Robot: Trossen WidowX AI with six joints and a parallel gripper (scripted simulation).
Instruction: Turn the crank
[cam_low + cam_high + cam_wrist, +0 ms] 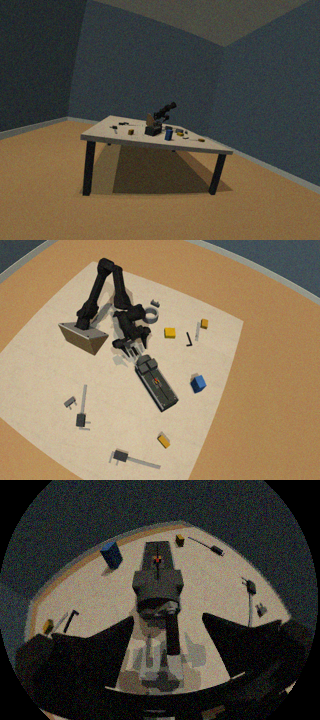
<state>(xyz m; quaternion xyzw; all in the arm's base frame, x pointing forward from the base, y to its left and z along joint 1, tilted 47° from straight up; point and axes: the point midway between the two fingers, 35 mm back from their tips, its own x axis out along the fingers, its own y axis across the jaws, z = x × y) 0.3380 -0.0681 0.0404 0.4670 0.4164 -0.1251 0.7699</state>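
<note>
Right now my gripper tip is 20 mm past the crank handle, 10 mm to the right of it and 10 mm above it. The rest, counted from my gripper tip: yellow block 260 mm to the left, 110 mm below, 90 mm ahead; then red pointer 130 mm ahead, 80 mm to the right, 40 mm below; then blue cube 340 mm ahead, 80 mm below.
</note>
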